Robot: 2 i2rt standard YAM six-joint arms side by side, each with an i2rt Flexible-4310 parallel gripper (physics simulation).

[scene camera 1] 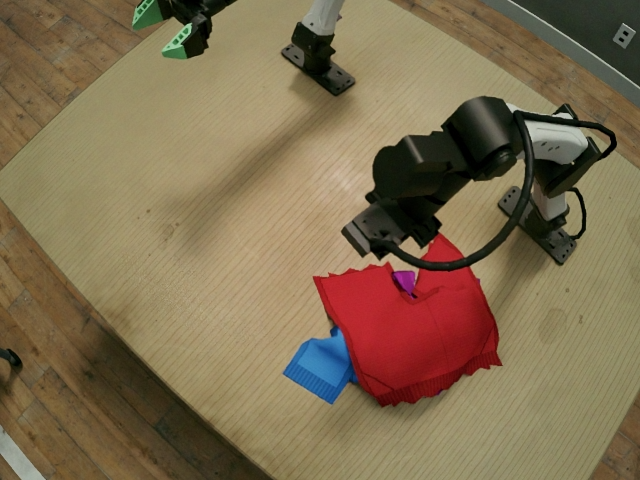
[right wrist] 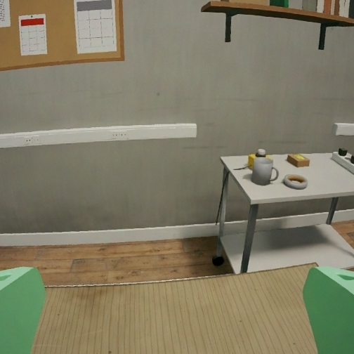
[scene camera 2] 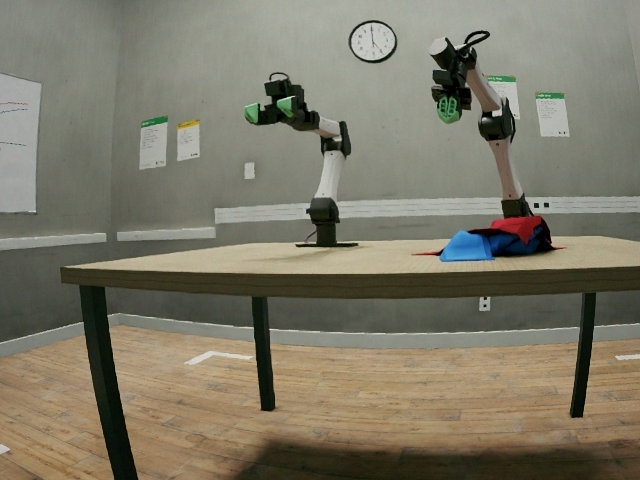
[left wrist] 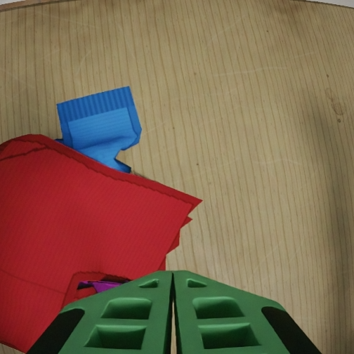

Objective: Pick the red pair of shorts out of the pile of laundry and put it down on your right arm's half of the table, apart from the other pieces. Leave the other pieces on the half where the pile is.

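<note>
The red pair of shorts (scene camera 1: 408,330) (scene camera 2: 519,227) (left wrist: 90,215) lies spread over the pile at the lower right of scene camera 1. A blue piece (scene camera 1: 323,361) (scene camera 2: 467,246) (left wrist: 100,125) sticks out from under its left side. A bit of a purple piece (scene camera 1: 405,282) (left wrist: 102,286) shows in the gap between the legs. My left gripper (scene camera 2: 448,119) (left wrist: 172,282) is shut with no cloth between its fingertips, high above the table and the shorts; its fingers are hidden in scene camera 1. My right gripper (scene camera 1: 155,36) (scene camera 2: 269,109) (right wrist: 173,284) is open and empty, raised at the upper left.
The wooden table (scene camera 1: 206,289) (scene camera 2: 330,281) (left wrist: 260,150) (right wrist: 175,315) carries both arm bases. The right arm's base (scene camera 1: 330,77) (scene camera 2: 326,237) stands far from the pile. A grey cart (right wrist: 300,192) with a mug stands beyond the table edge in the right wrist view.
</note>
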